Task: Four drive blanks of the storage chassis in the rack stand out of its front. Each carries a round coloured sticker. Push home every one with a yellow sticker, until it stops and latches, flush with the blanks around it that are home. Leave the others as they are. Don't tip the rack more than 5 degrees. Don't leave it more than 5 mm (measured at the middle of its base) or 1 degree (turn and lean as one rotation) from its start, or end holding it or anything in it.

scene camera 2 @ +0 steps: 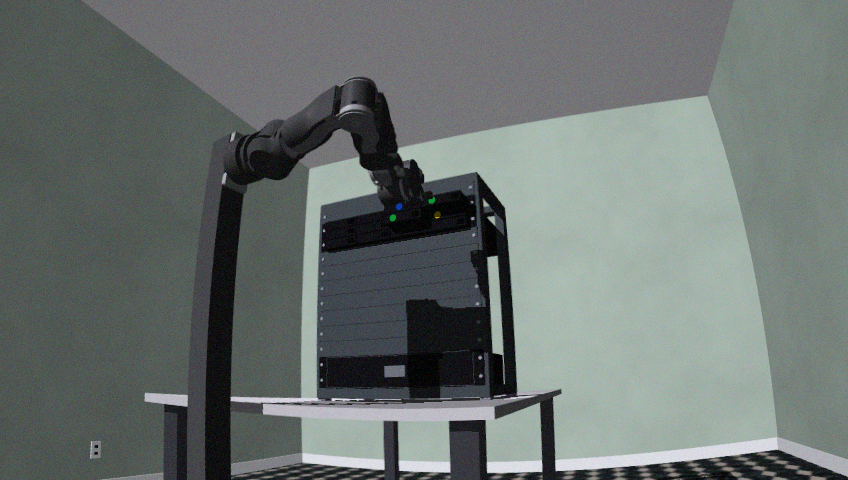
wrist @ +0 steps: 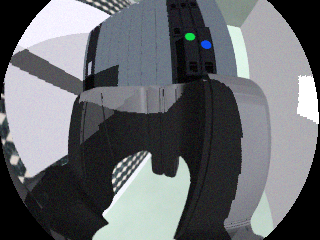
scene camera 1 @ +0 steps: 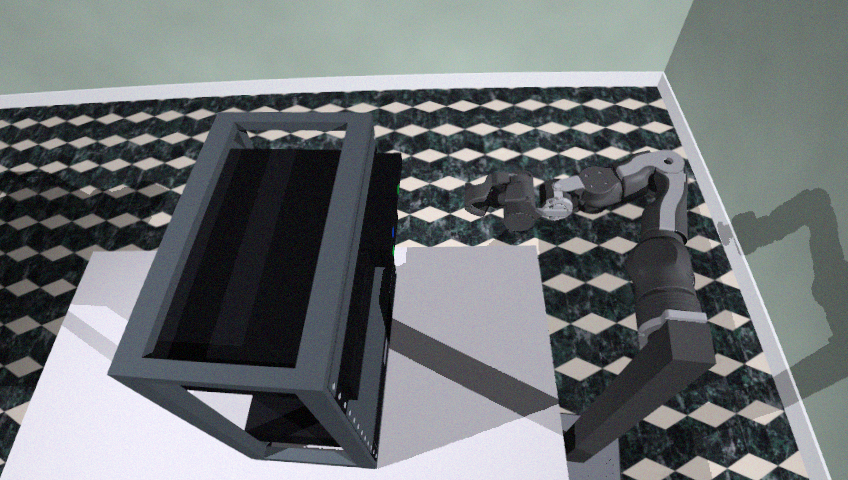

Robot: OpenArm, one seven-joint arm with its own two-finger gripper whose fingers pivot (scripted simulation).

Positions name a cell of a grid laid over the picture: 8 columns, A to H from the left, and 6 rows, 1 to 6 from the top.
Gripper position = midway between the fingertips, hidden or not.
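Gripper, my own: visible in scene camera 1 (E3), scene camera 2 (D3) and the wrist view (E4).
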